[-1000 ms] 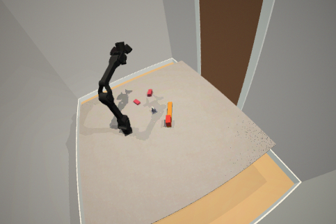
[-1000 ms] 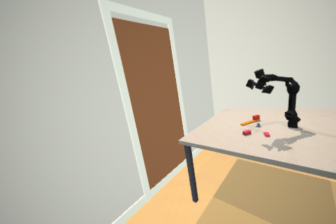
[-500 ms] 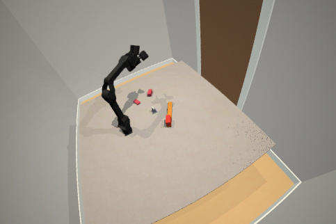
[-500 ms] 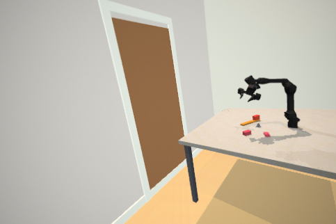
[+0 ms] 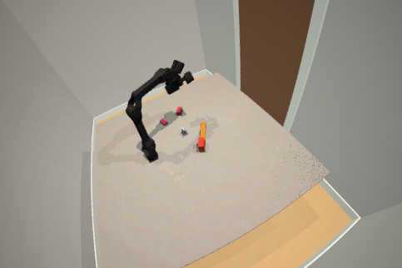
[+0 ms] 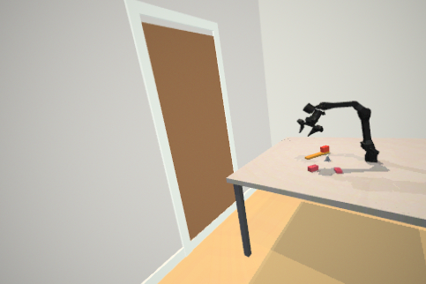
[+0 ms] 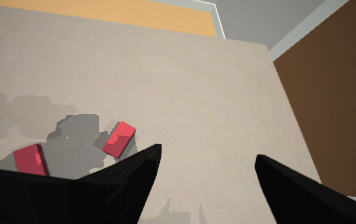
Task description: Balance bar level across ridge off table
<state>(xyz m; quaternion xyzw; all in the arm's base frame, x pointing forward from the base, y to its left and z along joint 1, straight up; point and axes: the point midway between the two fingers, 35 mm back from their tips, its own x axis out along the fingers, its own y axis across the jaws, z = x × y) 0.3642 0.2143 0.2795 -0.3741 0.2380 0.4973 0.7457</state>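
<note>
The ridge is 12 cm behind my gripper tip, 16 cm to the right of it and 23 cm below it.
</note>
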